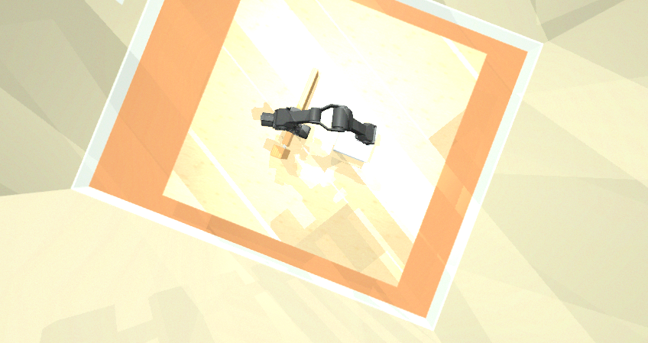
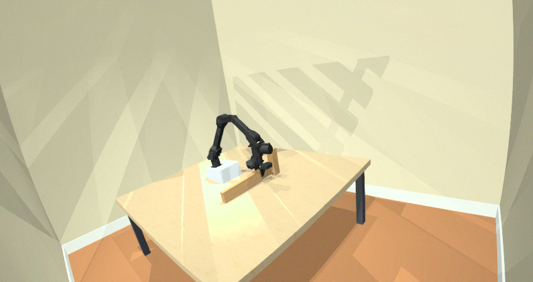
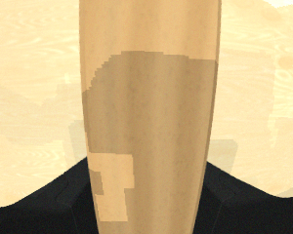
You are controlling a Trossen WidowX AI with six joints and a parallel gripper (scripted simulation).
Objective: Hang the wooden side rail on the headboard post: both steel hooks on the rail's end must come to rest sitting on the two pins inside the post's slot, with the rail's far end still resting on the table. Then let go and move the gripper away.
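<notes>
My gripper tip is now 10 mm short of the headboard post, 130 mm to the right of it and 40 mm below it.
</notes>
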